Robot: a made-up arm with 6 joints. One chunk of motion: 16 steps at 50 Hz.
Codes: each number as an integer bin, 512 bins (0 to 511) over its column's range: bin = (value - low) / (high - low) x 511, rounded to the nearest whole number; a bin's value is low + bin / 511 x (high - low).
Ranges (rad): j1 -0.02..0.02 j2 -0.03..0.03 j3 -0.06..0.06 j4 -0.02..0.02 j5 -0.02..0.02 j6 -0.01..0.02
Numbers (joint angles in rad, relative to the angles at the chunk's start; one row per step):
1: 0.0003 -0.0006 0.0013 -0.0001 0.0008 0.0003
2: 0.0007 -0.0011 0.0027 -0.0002 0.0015 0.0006
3: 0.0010 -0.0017 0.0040 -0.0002 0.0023 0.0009
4: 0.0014 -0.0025 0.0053 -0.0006 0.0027 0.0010
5: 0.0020 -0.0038 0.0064 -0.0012 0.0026 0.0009
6: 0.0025 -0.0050 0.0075 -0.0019 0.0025 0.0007
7: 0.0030 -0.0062 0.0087 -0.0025 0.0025 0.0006
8: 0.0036 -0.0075 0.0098 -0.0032 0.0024 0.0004
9: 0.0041 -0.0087 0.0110 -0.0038 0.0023 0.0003
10: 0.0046 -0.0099 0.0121 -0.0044 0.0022 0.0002
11: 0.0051 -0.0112 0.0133 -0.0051 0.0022 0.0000
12: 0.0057 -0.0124 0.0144 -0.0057 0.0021 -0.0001
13: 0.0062 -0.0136 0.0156 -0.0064 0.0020 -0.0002
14: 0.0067 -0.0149 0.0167 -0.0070 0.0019 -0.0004
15: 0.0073 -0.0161 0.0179 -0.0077 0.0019 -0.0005
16: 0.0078 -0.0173 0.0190 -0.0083 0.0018 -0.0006
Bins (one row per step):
1: 259 250 261 254 266 175
2: 264 246 267 253 275 181
3: 268 241 273 253 285 186
4: 273 234 278 248 290 187
5: 281 223 283 240 289 186
6: 287 213 287 231 287 182
7: 294 203 293 224 287 181
8: 301 192 297 215 286 177
9: 308 181 302 207 285 175
10: 314 171 307 199 284 174
11: 321 160 312 190 284 170
12: 328 150 317 183 282 169
13: 335 140 322 174 281 167
14: 341 129 327 166 280 164
15: 349 118 332 157 280 162
16: 355 108 336 149 278 160

